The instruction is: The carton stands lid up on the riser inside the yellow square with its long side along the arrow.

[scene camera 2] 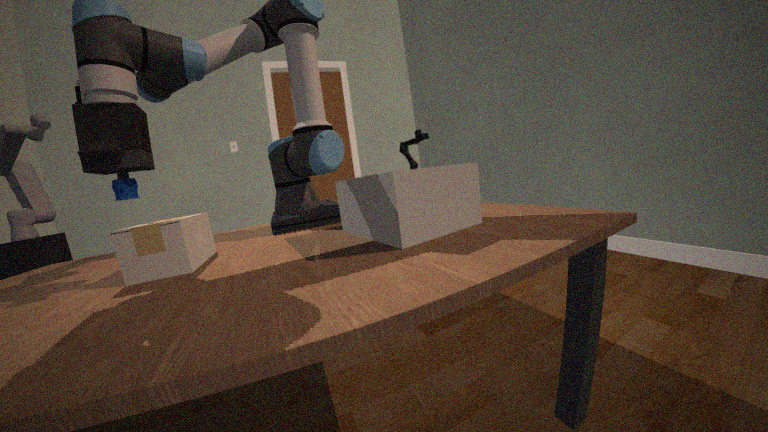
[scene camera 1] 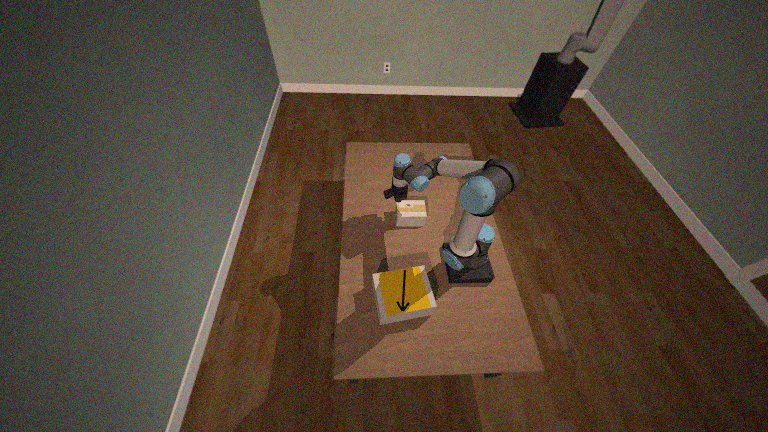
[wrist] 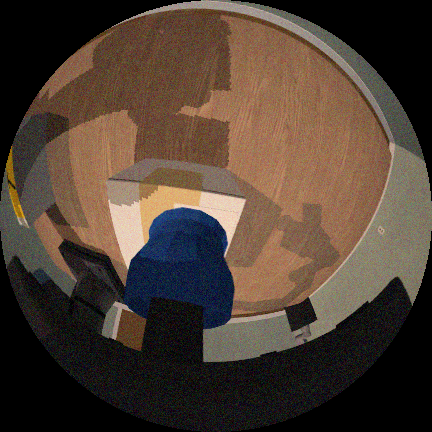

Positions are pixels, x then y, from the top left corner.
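Scene:
A carton can be seen in the wrist view (pixel 137 194), and scene camera 1 and scene camera 2 show it too. On the carton, (scene camera 1: pixel 409 213) and (scene camera 2: pixel 184 217) are the same spot.

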